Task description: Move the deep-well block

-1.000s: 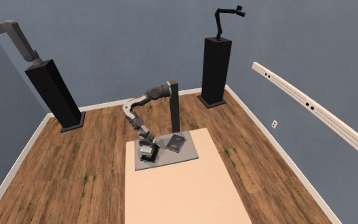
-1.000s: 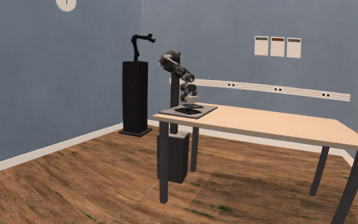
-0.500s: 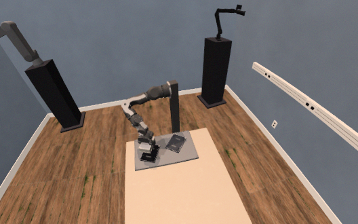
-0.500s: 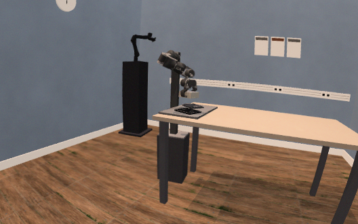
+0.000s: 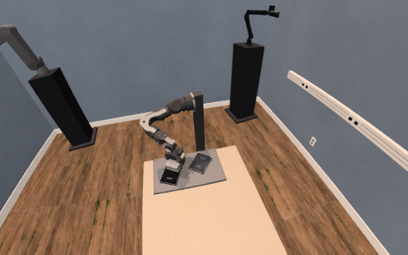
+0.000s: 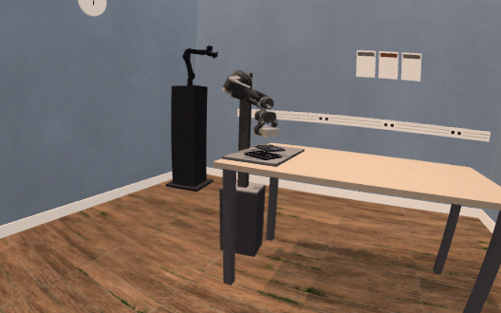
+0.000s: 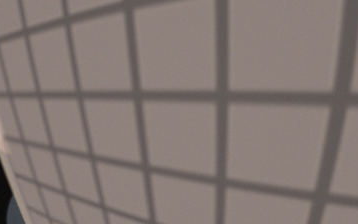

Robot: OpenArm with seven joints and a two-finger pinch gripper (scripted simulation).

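Right now the black plate nest is 11 cm below my hand and 5 cm to the right of it. Also, from my hand: 96-well deep-well block (1 cm above).
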